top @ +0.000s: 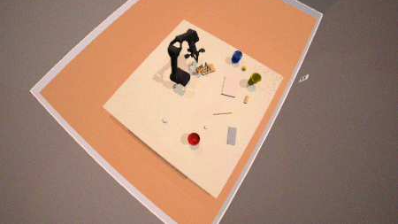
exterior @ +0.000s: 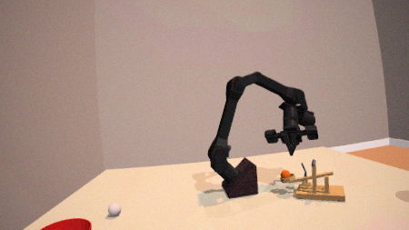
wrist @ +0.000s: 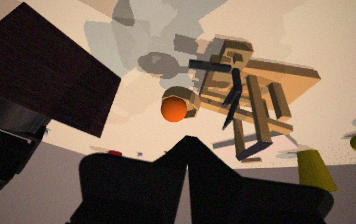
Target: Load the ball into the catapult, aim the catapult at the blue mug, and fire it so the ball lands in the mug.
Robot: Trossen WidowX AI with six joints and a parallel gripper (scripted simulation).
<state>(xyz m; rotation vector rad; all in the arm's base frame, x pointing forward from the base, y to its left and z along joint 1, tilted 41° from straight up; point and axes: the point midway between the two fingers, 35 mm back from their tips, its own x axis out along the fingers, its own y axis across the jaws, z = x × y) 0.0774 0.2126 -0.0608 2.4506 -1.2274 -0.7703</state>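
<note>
The orange ball is 30 mm ahead of my gripper tip, 40 mm to the right of it and 50 mm below it. Round my gripper tip: wooden catapult (60 mm ahead, 20 mm to the left, 60 mm below); then blue mug (300 mm ahead, 280 mm to the left, 90 mm below); then pale flat plate (370 mm ahead, 20 mm to the right, 110 mm below).
</note>
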